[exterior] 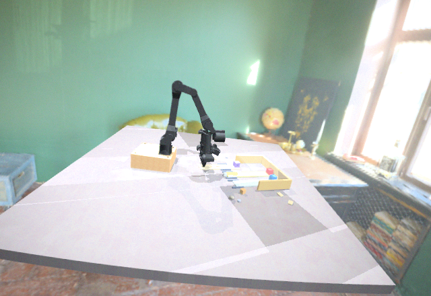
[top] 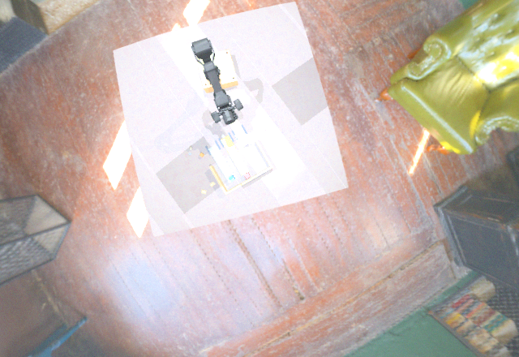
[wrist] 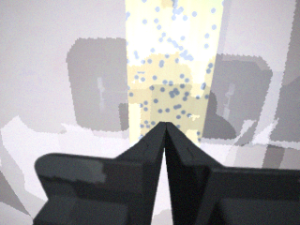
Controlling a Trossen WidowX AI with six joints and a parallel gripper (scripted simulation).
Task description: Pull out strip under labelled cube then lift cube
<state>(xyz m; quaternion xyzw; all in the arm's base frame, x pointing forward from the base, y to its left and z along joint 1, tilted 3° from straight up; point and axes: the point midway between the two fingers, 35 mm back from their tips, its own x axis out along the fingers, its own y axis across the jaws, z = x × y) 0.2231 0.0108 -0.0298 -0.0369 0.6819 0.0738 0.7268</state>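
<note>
Right now my gripper tip is 200 mm short of the purple cube, 30 mm to the right of it and 20 mm below it.
</note>
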